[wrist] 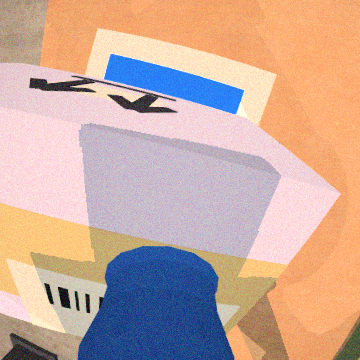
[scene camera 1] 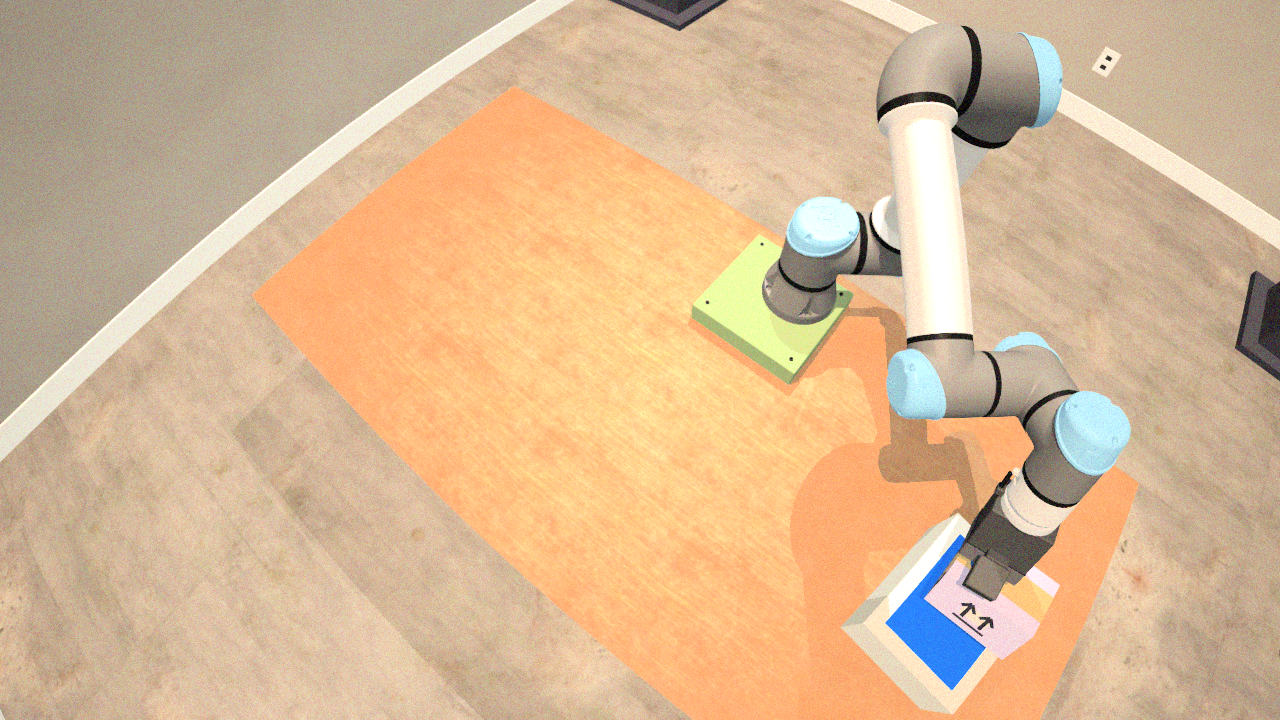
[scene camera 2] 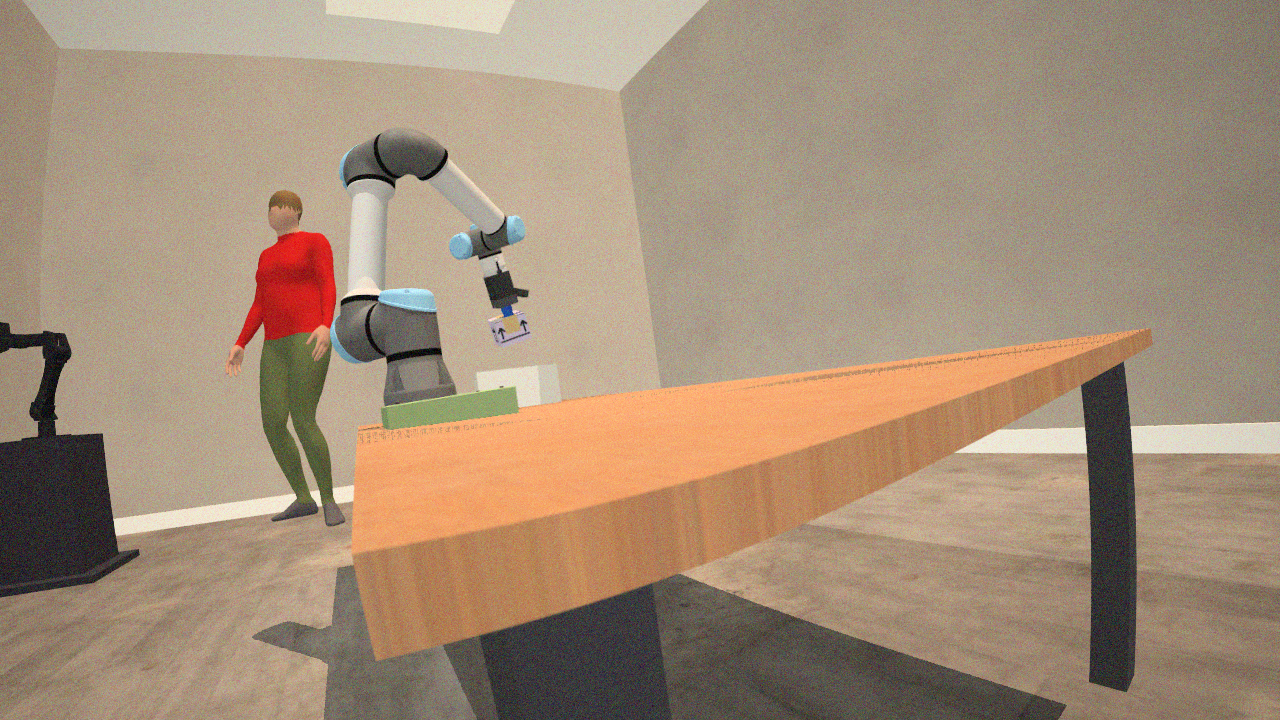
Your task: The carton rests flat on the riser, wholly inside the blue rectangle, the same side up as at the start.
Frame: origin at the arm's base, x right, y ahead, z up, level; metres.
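Seen in the pictures: hand, its tool point: (wrist: 164, 253) (scene camera 2: 509, 319); arm's base, origin of its link: (scene camera 1: 798, 293) (scene camera 2: 421, 401).
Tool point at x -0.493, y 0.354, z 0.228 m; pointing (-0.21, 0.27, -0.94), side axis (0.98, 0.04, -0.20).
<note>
Offsets run from my tool point to a thing's top centre. Level surfaces: height alone.
The pale pink carton (scene camera 1: 989, 616) (scene camera 2: 511, 329) (wrist: 165, 200) has an orange band, a barcode label and two black arrows, which point up in scene camera 2. My suction gripper (scene camera 2: 507, 312) (wrist: 162, 255) is shut on the carton's top face; its cup is blue. The carton hangs in the air, slightly tilted, with a gap above the cream riser @[dz -0.154, dx -0.059, dy +0.007 m] (scene camera 1: 908, 667) (scene camera 2: 537, 385) (wrist: 265, 92). The blue rectangle @[dz -0.154, dx -0.059, dy +0.007 m] (scene camera 1: 935, 637) (wrist: 175, 82) lies on the riser's top. In scene camera 1 the carton covers part of the rectangle and overhangs one side of the riser. The cup's contact is hidden there.
The wooden table @[dz -0.274 m] (scene camera 1: 572, 358) (scene camera 2: 716, 438) carries the riser near one end. The arm's green base plate (scene camera 1: 747, 313) (scene camera 2: 447, 409) is on the same table. A person in red (scene camera 2: 295, 286) stands behind, and a black robot arm on a pedestal (scene camera 2: 53, 501) is at the left.
</note>
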